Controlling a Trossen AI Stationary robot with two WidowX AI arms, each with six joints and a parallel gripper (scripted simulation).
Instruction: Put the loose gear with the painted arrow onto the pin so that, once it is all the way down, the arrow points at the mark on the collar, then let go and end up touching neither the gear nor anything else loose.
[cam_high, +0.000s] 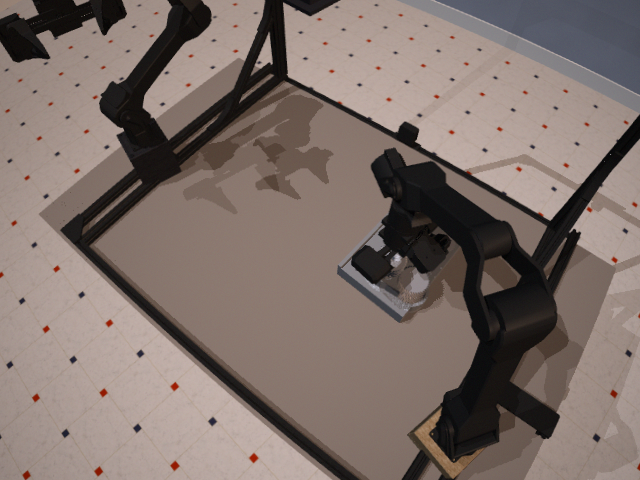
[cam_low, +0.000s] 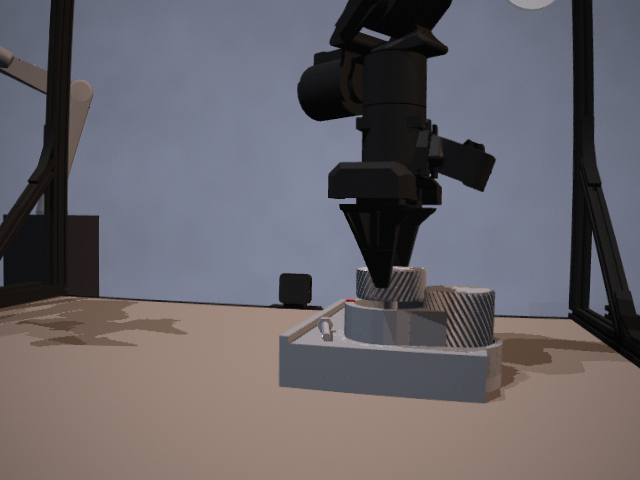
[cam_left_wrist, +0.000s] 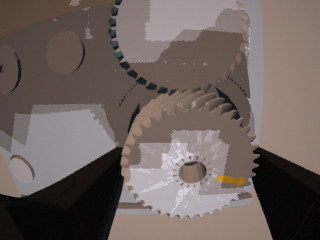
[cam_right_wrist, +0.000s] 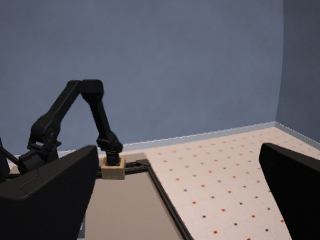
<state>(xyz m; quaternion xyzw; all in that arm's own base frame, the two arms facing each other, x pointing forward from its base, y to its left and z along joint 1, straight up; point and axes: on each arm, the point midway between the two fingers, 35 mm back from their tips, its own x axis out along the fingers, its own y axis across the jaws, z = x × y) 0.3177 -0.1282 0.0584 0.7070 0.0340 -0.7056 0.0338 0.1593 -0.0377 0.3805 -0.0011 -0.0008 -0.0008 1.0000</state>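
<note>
The red mark is 40 mm to the right of my left hand and 50 mm below it. The rest, counted from my left hand: gear: 30 mm below; grey collar: 70 mm below; pin: 80 mm below.
</note>
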